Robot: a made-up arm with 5 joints.
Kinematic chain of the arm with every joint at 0, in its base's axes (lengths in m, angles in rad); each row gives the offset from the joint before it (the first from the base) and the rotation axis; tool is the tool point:
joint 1: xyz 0 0 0.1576 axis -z
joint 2: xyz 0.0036 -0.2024 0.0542 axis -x
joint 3: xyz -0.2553 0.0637 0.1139 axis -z
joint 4: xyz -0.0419 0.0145 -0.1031 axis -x
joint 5: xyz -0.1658 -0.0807 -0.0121 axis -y
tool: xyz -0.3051 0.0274 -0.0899
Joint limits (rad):
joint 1: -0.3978..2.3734
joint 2: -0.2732..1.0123
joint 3: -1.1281..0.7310
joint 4: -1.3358..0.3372
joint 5: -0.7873..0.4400
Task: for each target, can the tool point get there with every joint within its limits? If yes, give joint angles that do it. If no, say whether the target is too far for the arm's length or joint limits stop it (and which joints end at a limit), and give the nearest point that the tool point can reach.
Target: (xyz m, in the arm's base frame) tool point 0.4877 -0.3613 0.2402
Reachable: no: joint limits stop it (at a limit: joint 1, joint 3, joint 4, joint 5) | nearest point 0.5434 0.0664 0.2307 | short by 0.431 m
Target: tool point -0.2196 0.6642 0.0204
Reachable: yes | joints 1.1710 0.2079 0.4731 -0.2802 0.1110
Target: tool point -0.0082 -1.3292 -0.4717
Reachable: no: too far | nearest point -0.1424 -0.6856 -0.0063 | short by 0.805 m
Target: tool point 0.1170 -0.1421 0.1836
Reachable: no: joint limits stop it (at a limit: joint 1, joint 3, joint 4, joint 5) | nearest point 0.5426 0.0671 0.1730 | short by 0.474 m
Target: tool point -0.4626 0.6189 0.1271
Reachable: yes | joints 1.0170 0.2201 0.1366 -0.9841 -0.2126
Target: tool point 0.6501 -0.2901 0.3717
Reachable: no: joint limits stop it (at a limit: joint 1, joint 2, joint 3, joint 4, joint 5) | nearest point 0.5419 0.0679 0.2637 | short by 0.389 m
